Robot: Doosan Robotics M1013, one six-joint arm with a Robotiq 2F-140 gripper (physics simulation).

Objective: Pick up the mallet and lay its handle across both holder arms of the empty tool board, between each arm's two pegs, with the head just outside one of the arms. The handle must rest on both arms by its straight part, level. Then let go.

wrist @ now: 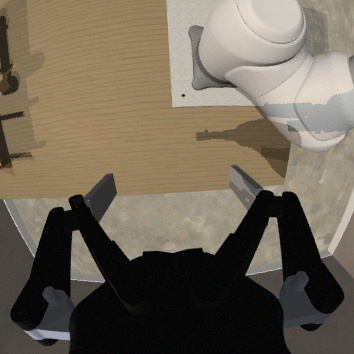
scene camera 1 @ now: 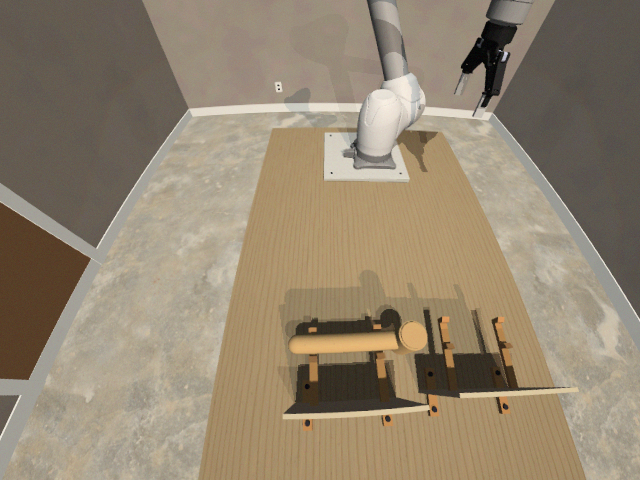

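Where they show: gripper, fingertip midpoint: (wrist: 171,179) (scene camera 1: 466,105); arm's base at its link origin: (wrist: 221,57) (scene camera 1: 372,156).
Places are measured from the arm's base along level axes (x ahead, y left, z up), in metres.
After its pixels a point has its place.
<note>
The wooden mallet (scene camera 1: 343,342) @(x 0.777, y -0.183, z 0.115 m) lies across both holder arms of the left tool board (scene camera 1: 356,412) @(x 0.901, y -0.171, z 0.182 m) in the scene view. Its handle passes between each arm's two pegs and looks about level; its head is just outside the right arm. The empty tool board (scene camera 1: 516,392) @(x 0.892, y 0.126, z 0.182 m) stands to the right, with its left holder arm (scene camera 1: 448,361) @(x 0.824, y 0.064, z 0.072 m) and right holder arm (scene camera 1: 507,359) @(x 0.832, y 0.217, z 0.072 m) bare. My gripper (scene camera 1: 468,103) @(x 0.157, y 0.223, z 0.325 m) (wrist: 171,179) @(x 0.157, y 0.223, z 0.325 m) is open and empty, high up at the back right, far from the mallet. The mallet itself does not show in the wrist view.
The robot's white base plate (scene camera 1: 341,174) @(x 0.122, y -0.145, z 0.000 m) (wrist: 181,60) @(x 0.114, y 0.006, z 0.002 m) is at the back of the wood-topped table (scene camera 1: 361,232) @(x 0.403, y -0.090, z -0.014 m) (wrist: 110,110) @(x 0.339, y 0.126, z -0.014 m). The white arm (scene camera 1: 379,124) @(x 0.070, y -0.016, z 0.195 m) (wrist: 250,45) @(x 0.028, y 0.051, z 0.250 m) rises from it. Shadows lie near the boards. Walls stand behind and at both sides.
</note>
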